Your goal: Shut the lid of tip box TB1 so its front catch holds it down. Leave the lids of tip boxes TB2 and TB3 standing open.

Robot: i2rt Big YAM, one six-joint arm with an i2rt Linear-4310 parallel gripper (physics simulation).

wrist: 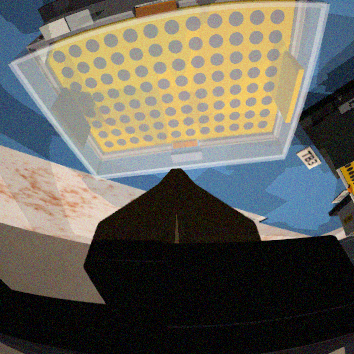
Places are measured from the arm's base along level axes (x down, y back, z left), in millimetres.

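Pixels of known places: gripper, fingertip midpoint: point(176, 176).
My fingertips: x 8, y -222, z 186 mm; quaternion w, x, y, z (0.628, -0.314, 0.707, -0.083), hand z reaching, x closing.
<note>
Behind a point stands the place of what it marks.
A large clear lid point(192, 165) @[x 9, y -235, z 182 mm] spans the upper part of the wrist view, with a yellow tip rack point(165, 82) @[x 9, y -273, z 224 mm] of grey round spots showing through it. No label can be read on this box, so its name cannot be confirmed from the picture. An orange patch point(185, 144) @[x 9, y -247, z 196 mm] shows at the lid's near side, beside a pale tab point(186, 156) @[x 9, y -239, z 190 mm]. Whether the catch holds cannot be told. My gripper point(176, 176) @[x 8, y -222, z 186 mm] is shut and empty, its tips at the lid's near edge in the view; contact cannot be told. Tip box TB3 point(334, 122) @[x 69, y -301, z 58 mm] shows partly at the right, its dark lid standing open.
The TB3 label point(308, 157) @[x 85, y -249, z 7 mm] lies on the blue surface point(240, 192) @[x 87, y -141, z 17 mm] left of that box. Part of another dark object point(345, 217) @[x 57, y -217, z -209 mm] shows at the right edge. A pale, rust-speckled surface point(45, 190) @[x 90, y 18, z 272 mm] lies at the left. Two pale blocks point(55, 29) @[x 21, y -267, z 272 mm] point(79, 19) @[x 21, y -275, z 264 mm] are at the large box's far side.
</note>
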